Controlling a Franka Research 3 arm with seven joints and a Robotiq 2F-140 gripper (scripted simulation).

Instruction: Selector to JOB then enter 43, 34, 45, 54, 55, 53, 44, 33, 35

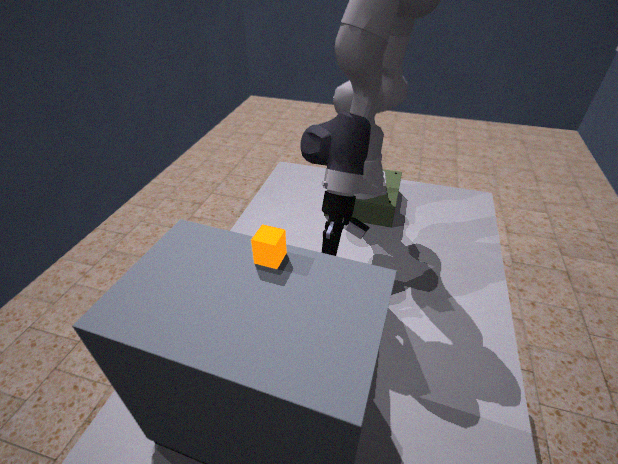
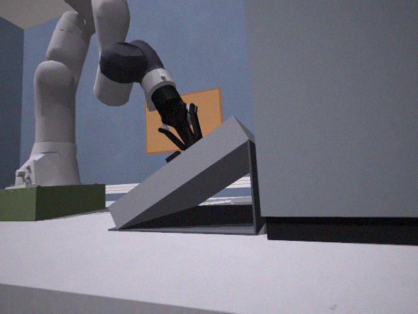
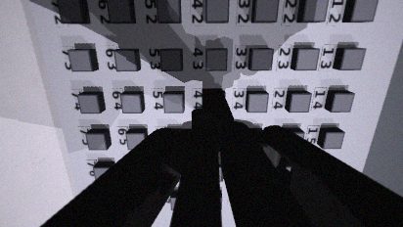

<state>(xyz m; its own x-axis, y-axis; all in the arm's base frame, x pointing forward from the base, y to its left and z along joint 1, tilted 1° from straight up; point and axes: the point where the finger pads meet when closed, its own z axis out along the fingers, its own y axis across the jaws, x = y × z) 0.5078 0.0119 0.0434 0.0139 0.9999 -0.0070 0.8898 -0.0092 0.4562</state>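
The key 44 lies 20 mm ahead of my hand and 30 mm below it. The rest, counted from my hand: key 54 (10 mm behind, 40 mm below); key 43 (20 mm ahead, 40 mm to the left, 30 mm below); key 45 (20 mm ahead, 30 mm to the right, 30 mm below).
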